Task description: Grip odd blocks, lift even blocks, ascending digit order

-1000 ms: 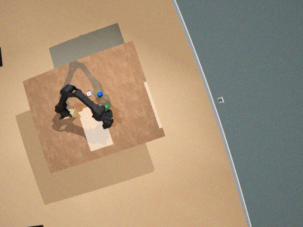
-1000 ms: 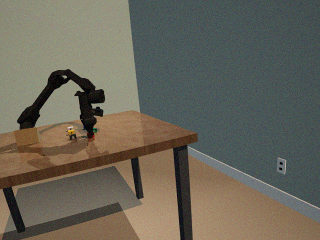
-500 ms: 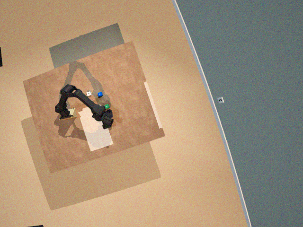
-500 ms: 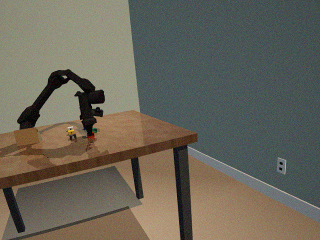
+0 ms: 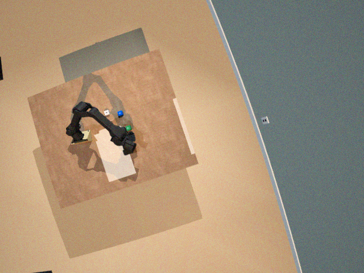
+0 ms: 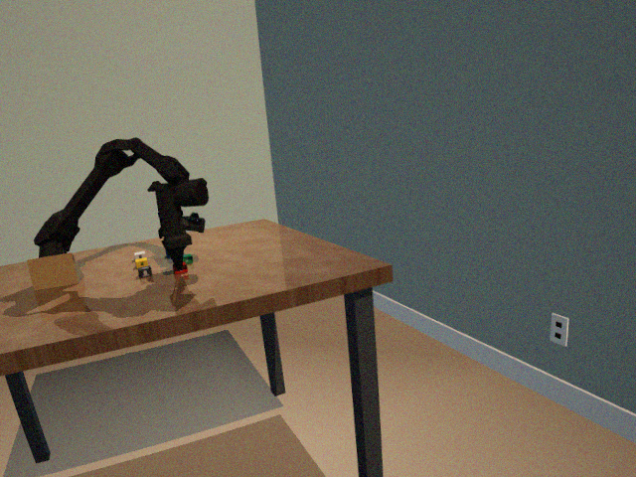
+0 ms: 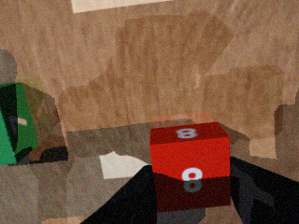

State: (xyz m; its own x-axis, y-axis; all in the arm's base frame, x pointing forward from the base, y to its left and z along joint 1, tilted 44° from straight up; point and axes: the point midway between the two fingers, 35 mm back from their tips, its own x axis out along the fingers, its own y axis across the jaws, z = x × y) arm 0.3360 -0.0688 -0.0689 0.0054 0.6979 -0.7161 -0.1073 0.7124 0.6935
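Right now my gripper tip is right at the red block. Also, from my gripper tip: yellow block: 14 cm to the left, 10 cm behind; green block: 9 cm to the left, 2 cm ahead; black block: 9 cm behind, 3 cm to the left.
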